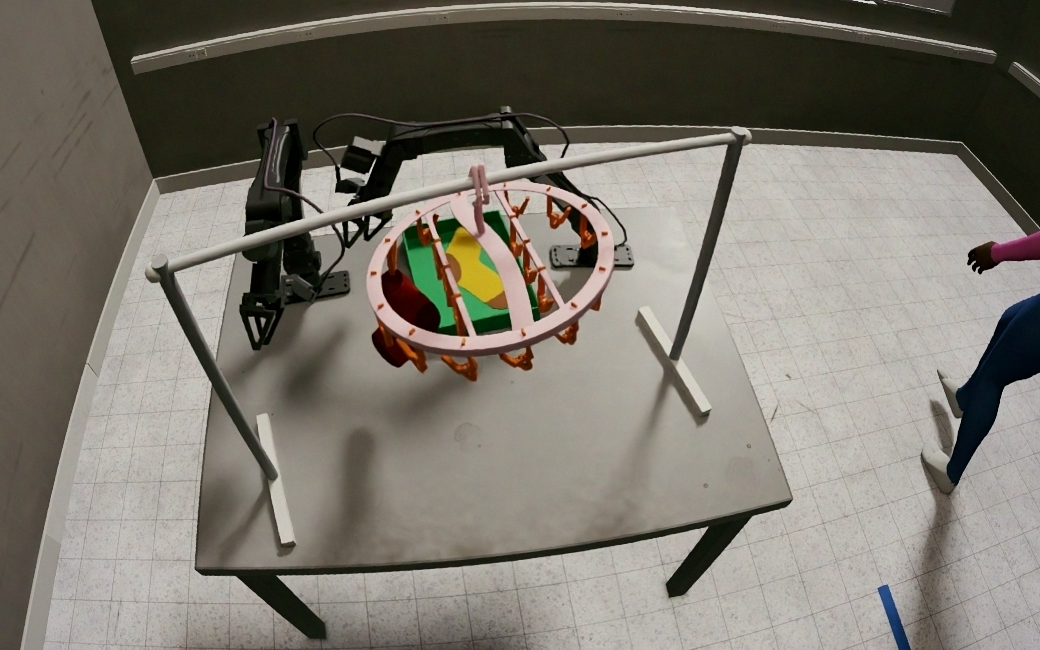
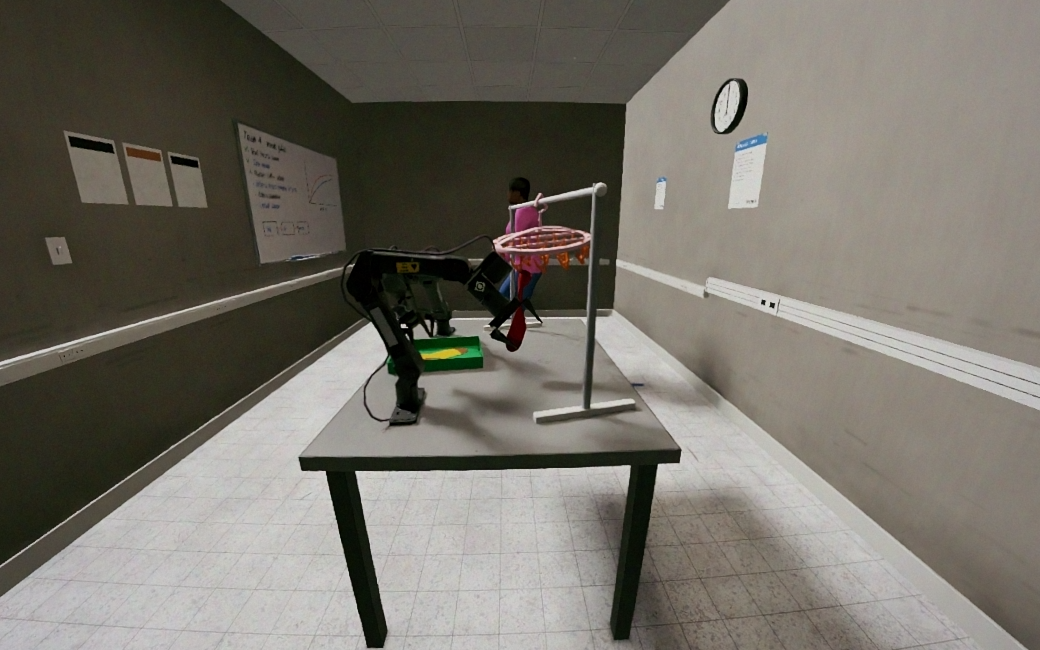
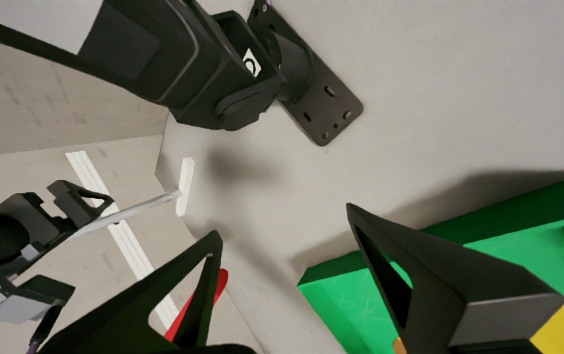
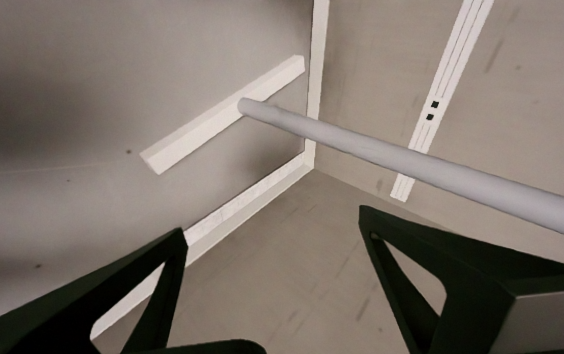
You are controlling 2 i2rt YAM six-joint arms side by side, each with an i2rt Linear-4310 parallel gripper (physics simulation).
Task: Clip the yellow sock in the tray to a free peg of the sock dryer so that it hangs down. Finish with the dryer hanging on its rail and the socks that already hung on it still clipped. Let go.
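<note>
The yellow sock [image 1: 477,279] [image 2: 443,354] [image 3: 552,331], with brown patches, lies in the green tray [image 1: 498,223] [image 2: 460,364] [image 3: 450,231]. The pink round dryer [image 1: 605,249] [image 2: 529,251] with orange pegs hangs by its hook on the white rail [image 1: 613,157] [image 2: 563,196]. A red sock [image 1: 410,302] [image 2: 516,337] [image 3: 223,280] hangs from the dryer's right-arm side. My left gripper [image 1: 360,242] [image 3: 280,223] is open and empty, above and beside the tray. My right gripper [image 1: 259,338] [image 4: 272,225] is open and empty, outside the dryer, on the red sock's side.
The rail stands on two grey posts [image 1: 699,252] [image 2: 590,306] [image 4: 360,145] with white feet [image 1: 674,364] [image 2: 584,411] [image 4: 220,117]. The right arm's base plate [image 1: 331,283] [image 3: 325,100] is bolted at the table's robot side. A person stands beyond the table.
</note>
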